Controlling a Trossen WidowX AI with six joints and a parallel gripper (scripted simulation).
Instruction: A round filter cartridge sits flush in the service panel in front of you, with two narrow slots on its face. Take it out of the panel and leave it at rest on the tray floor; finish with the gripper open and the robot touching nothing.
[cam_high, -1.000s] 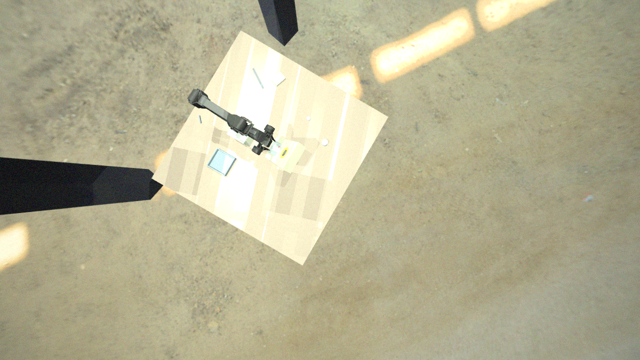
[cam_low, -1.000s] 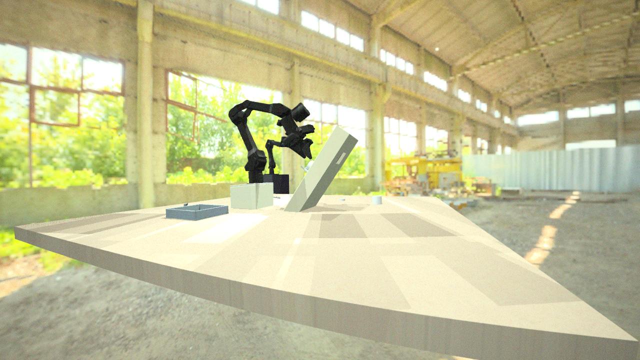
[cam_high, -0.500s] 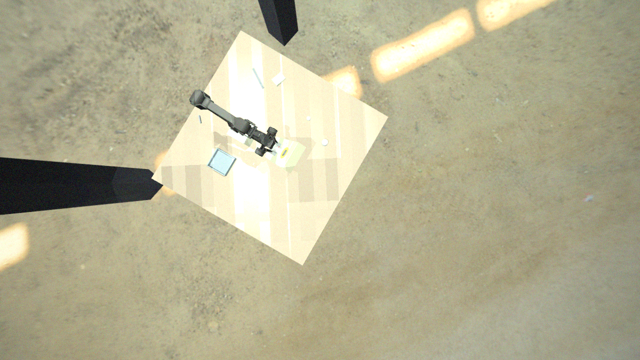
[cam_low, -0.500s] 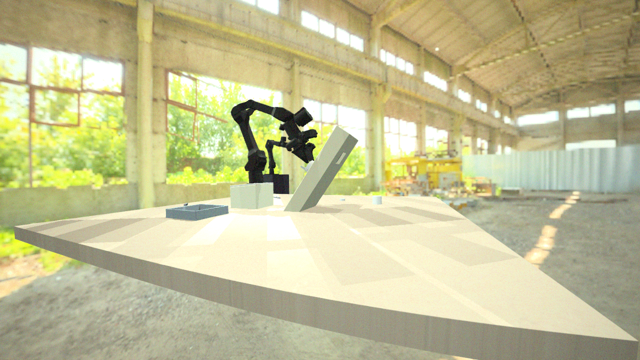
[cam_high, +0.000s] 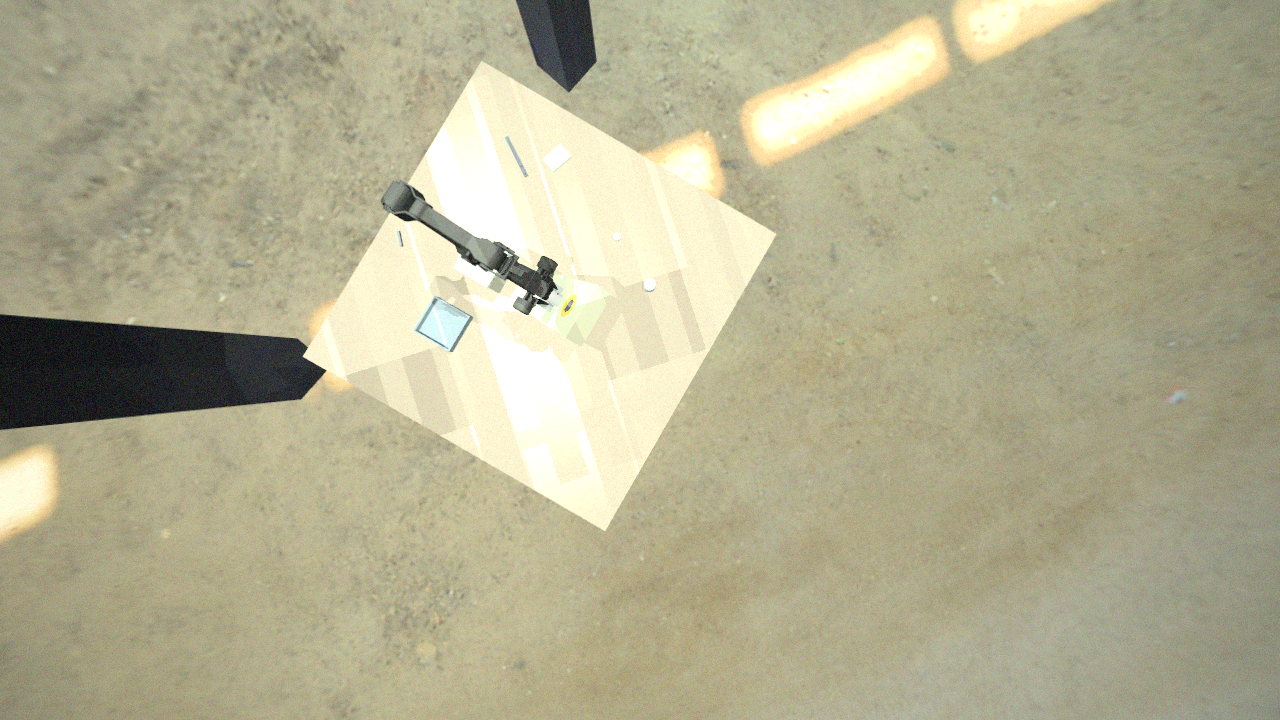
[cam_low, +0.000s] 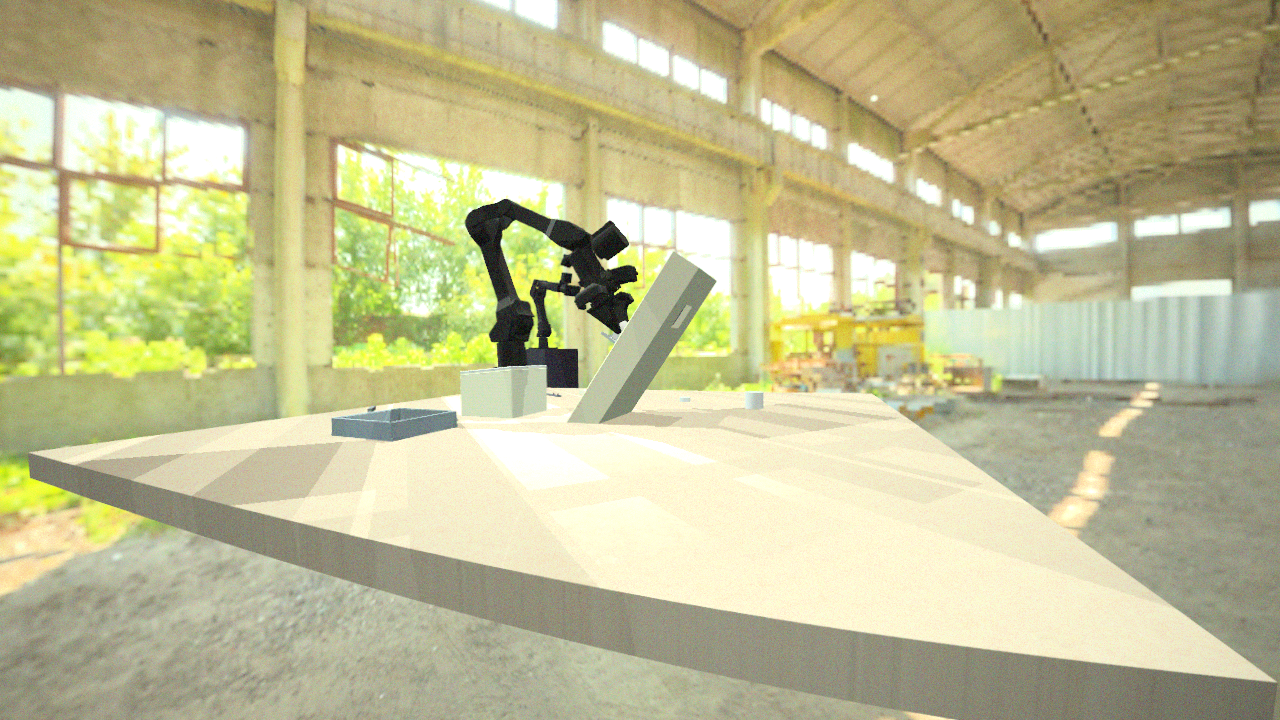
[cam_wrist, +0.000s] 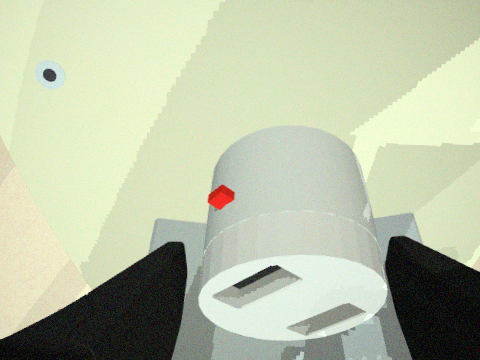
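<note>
The service panel is 4 cm ahead of my gripper tip, 2 cm below it and 1 cm to the left of it. Also, from my gripper tip: round filter cartridge (right at my gripper tip); white square (41 cm to the left, 38 cm behind, 17 cm below); blue-grey tray (34 cm to the right, 29 cm behind, 17 cm below).
</note>
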